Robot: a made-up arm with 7 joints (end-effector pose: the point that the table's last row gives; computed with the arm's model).
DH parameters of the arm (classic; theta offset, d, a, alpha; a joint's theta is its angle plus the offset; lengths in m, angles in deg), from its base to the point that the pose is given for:
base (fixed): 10.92 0 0.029 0
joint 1: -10.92 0.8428 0.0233 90
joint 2: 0 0.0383 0.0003 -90
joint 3: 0 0.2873 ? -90
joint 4: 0 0.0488 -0.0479 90
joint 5: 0 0.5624 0.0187 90
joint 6: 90 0.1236 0.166 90
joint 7: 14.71 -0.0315 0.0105 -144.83
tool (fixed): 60.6 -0.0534 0 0
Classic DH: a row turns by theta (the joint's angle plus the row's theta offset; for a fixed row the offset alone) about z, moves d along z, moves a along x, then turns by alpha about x.
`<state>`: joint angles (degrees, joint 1 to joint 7).
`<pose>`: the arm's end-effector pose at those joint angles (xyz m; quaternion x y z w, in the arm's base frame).
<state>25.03 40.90 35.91 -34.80 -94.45 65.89 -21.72</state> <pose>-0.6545 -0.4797 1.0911 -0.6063 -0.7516 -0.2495 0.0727</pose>
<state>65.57 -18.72 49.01 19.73 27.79 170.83 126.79</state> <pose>0.1795 0.3762 1.4040 -0.6445 -0.1982 0.6378 0.3722</pose>
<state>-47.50 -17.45 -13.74 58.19 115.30 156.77 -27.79</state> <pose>0.3189 -0.4602 1.1558 -0.5741 -0.5986 -0.5545 0.0680</pose>
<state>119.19 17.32 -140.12 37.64 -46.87 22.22 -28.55</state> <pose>0.5154 -0.3058 1.6657 -0.3392 -0.2322 0.4140 0.8122</pose>
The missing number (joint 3, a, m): 0.0203
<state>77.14 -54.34 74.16 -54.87 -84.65 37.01 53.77</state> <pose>0.7339 0.1516 1.4199 0.4405 -0.6819 -0.0111 0.5838</pose>
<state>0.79 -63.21 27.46 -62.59 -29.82 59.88 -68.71</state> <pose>0.1730 -0.3117 1.5448 -0.6892 -0.4829 0.4080 0.3540</pose>
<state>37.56 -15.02 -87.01 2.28 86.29 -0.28 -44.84</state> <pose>0.3933 0.1234 1.7947 -0.0120 -0.5104 0.8247 0.2433</pose>
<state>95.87 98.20 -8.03 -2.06 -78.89 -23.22 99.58</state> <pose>0.2202 -0.9323 0.5141 0.6047 -0.1691 -0.7556 0.1867</pose>
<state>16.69 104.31 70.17 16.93 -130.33 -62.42 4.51</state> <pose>-0.8315 -0.3316 0.6235 0.0273 -0.9519 -0.1330 0.2746</pose>
